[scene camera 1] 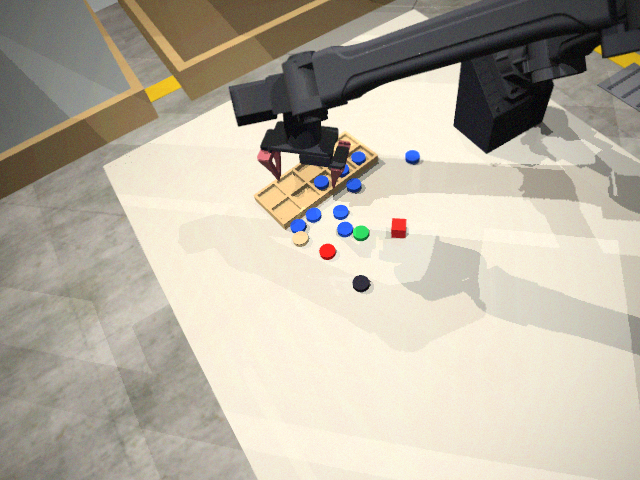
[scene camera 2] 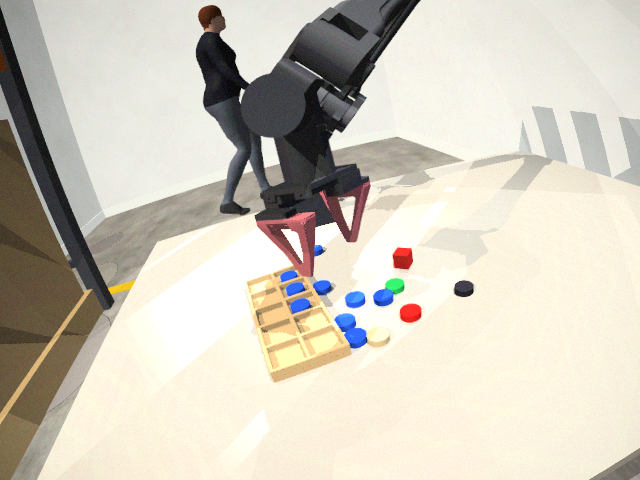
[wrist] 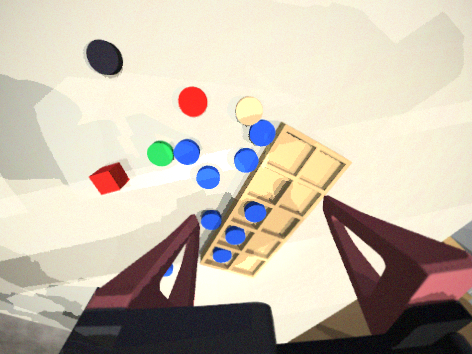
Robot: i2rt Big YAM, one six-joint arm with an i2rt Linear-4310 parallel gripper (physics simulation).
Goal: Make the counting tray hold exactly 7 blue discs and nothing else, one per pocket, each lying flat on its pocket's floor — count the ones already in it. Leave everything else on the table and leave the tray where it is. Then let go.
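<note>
The wooden counting tray point(scene camera 1: 270, 212) point(scene camera 2: 310, 365) point(wrist: 317, 144) has two rows of pockets. Three blue discs, including one point(scene camera 1: 321, 181) point(scene camera 2: 300, 305) point(wrist: 255, 212), sit in neighbouring pockets of the row nearer the loose discs, at the end nearer the arm base; they look flat. Several blue discs lie outside on the table: one point(scene camera 1: 298, 225) point(scene camera 2: 355, 337) point(wrist: 262, 133) by the tray's corner, others nearby, and one point(scene camera 1: 412, 156) farther off, partly hidden by a finger in the wrist view. My gripper point(scene camera 1: 307, 182) point(scene camera 2: 330, 258) point(wrist: 258, 211) is open and empty, above the tray.
A green disc point(scene camera 1: 360, 233) point(scene camera 2: 394, 285) point(wrist: 160, 153) lies beside a blue one. A tan disc point(scene camera 1: 300, 238) point(scene camera 2: 378, 336) point(wrist: 249, 110), red disc point(scene camera 1: 327, 251) point(scene camera 2: 410, 313) point(wrist: 193, 101), black disc point(scene camera 1: 360, 283) point(scene camera 2: 463, 288) point(wrist: 104, 57) and red cube point(scene camera 1: 398, 227) point(scene camera 2: 402, 258) point(wrist: 109, 178) lie on the table.
</note>
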